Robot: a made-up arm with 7 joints.
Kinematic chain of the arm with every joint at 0, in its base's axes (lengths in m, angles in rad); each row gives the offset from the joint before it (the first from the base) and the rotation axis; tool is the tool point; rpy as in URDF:
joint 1: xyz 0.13 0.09 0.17 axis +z
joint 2: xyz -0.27 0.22 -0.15 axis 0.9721 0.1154 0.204
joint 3: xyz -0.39 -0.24 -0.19 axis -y
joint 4: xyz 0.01 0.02 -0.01 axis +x
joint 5: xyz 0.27 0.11 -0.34 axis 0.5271 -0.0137 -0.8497
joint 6: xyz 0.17 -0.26 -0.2 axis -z
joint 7: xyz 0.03 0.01 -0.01 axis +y
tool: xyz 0.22 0.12 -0.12 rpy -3.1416 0 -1.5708
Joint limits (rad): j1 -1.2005..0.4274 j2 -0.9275..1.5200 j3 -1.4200..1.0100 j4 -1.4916..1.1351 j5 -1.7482..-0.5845 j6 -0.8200..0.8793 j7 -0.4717..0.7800
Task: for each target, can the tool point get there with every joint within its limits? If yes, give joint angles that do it. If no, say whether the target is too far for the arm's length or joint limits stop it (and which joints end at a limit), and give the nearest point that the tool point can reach.
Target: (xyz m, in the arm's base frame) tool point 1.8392 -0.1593 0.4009
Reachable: no: joint limits stop it (at a limit: joint 1, joint 2, joint 5, joint 6) | nearest point 1.0368 0.2991 0.0954 | short by 0.973 m
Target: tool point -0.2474 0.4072 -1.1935
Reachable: yes | joints -0.1355 0.6299 -0.5127 -1.1266 -1.4506 0.0505 -0.3447
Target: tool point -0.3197 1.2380 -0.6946
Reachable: yes | joints -0.3927 0.5516 -0.9332 0.3733 -1.2659 -0.3147 -0.1279
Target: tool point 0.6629 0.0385 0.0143
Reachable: yes | joints -1.0469 0.2375 0.7396 0.4053 -1.2949 0.6789 0.3393
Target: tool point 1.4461 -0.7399 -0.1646
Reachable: no: joint limits stop it (at a limit: joint 1, joint 5, joint 6) | nearest point 0.5854 -0.4973 -0.1405 | short by 0.895 m
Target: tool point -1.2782 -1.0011 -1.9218
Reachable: no: too far | nearest point -0.8663 -0.5403 -1.1519 | short by 0.987 m
